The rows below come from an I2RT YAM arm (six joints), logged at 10 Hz.
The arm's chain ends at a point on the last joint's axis. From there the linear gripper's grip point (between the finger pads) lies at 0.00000 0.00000 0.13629 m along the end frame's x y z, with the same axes.
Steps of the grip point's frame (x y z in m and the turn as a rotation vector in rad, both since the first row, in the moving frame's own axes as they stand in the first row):
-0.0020 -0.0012 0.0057 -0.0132 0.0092 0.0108
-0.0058 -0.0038 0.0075 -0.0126 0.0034 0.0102
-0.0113 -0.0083 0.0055 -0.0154 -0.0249 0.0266
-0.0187 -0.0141 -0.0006 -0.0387 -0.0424 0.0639
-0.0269 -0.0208 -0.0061 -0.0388 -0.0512 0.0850
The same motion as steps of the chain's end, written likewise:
-0.0032 -0.0030 0.0057 -0.0132 0.0092 0.0108
-0.0063 -0.0055 0.0075 -0.0126 0.0034 0.0102
-0.0079 -0.0104 0.0056 -0.0154 -0.0249 0.0266
-0.0128 -0.0192 -0.0004 -0.0387 -0.0424 0.0639
-0.0197 -0.0258 -0.0058 -0.0388 -0.0512 0.0850

